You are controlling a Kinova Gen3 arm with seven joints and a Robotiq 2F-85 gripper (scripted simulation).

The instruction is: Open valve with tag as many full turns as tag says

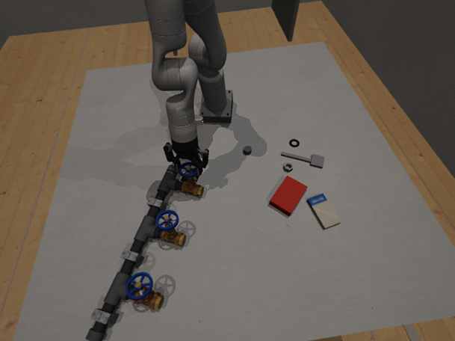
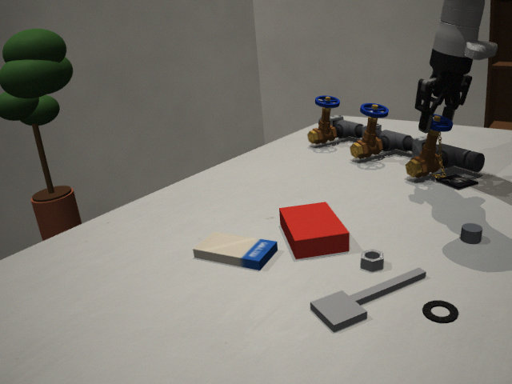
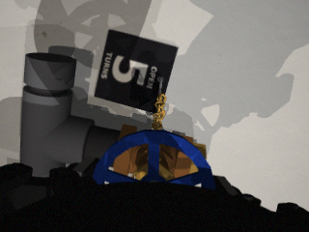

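Right now the black tag is 12 cm below my hand and 4 cm behind it. Round my hand: red block 31 cm to the left, 13 cm ahead, 11 cm below; then small grey cylinder 23 cm to the left, 11 cm below, 10 cm behind; then grey paddle-shaped tool 44 cm to the left, 12 cm below.
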